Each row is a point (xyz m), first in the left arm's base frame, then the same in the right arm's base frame.
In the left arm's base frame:
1: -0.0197 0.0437 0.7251
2: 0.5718 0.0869 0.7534
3: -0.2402 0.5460 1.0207
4: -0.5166 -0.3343 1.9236
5: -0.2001 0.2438 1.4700
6: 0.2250 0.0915 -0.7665
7: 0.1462 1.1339 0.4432
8: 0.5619 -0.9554 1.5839
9: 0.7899 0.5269 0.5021
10: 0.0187 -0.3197 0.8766
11: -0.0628 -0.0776 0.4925
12: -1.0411 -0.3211 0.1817
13: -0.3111 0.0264 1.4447
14: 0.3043 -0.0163 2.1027
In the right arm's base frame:
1: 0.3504 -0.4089 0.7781
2: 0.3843 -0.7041 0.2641
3: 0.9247 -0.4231 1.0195
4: 0.3701 -1.2755 1.8149
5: 0.7732 -0.8973 1.2364
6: -0.0665 0.7398 -0.1128
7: 1.2974 0.0283 0.3226
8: -0.3537 -1.6645 0.8203
9: 0.7205 -0.4844 -0.1140
10: 0.0497 -0.6477 0.8734
11: 0.1650 -0.2239 0.7322
12: -0.1357 0.4421 1.4931
13: 0.5616 -0.8788 1.3592
14: 0.7056 -1.7366 1.1207

